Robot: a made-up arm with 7 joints. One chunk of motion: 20 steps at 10 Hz.
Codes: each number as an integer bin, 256 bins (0 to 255) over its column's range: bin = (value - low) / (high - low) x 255, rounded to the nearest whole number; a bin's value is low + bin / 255 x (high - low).
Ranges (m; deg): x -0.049..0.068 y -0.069..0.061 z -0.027..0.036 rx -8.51..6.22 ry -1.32..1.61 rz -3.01..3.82
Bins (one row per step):
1: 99 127 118 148 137 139
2: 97 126 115 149 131 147
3: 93 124 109 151 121 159
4: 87 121 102 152 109 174
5: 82 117 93 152 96 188
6: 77 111 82 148 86 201
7: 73 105 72 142 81 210
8: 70 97 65 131 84 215
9: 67 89 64 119 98 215
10: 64 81 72 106 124 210
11: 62 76 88 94 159 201
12: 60 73 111 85 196 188
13: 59 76 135 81 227 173
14: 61 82 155 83 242 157
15: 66 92 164 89 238 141
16: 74 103 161 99 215 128
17: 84 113 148 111 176 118
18: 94 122 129 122 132 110
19: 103 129 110 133 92 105
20: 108 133 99 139 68 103
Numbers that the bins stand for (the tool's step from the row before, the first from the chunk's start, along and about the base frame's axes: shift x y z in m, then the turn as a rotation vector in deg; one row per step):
1: -0.00358 -0.00425 0.00215 0.039 0.254 0.713
2: -0.00449 -0.00476 0.00141 0.097 0.185 0.927
3: -0.00633 -0.00578 -0.00007 0.212 0.070 1.249
4: -0.00908 -0.00731 -0.00180 0.270 -0.068 1.650
5: -0.01138 -0.00935 -0.00402 0.270 -0.217 2.025
6: -0.01367 -0.01241 -0.00674 0.039 -0.332 2.374
7: -0.01551 -0.01547 -0.00921 -0.307 -0.389 2.615
8: -0.01688 -0.01955 -0.01094 -0.943 -0.355 2.749
9: -0.01826 -0.02363 -0.01119 -1.636 -0.194 2.749
10: -0.01964 -0.02771 -0.00921 -2.387 0.105 2.615
11: -0.02055 -0.03025 -0.00526 -3.080 0.507 2.374
12: -0.02147 -0.03178 0.00042 -3.600 0.932 2.025
13: -0.02193 -0.03025 0.00635 -3.831 1.288 1.624
14: -0.02101 -0.02720 0.01129 -3.716 1.461 1.195
15: -0.01872 -0.02210 0.01352 -3.369 1.415 0.767
16: -0.01505 -0.01649 0.01278 -2.791 1.150 0.418
17: -0.01046 -0.01139 0.00956 -2.098 0.702 0.151
18: -0.00587 -0.00680 0.00487 -1.463 0.197 -0.064
19: -0.00174 -0.00324 0.00018 -0.827 -0.263 -0.198
20: 0.00055 -0.00120 -0.00254 -0.481 -0.539 -0.251

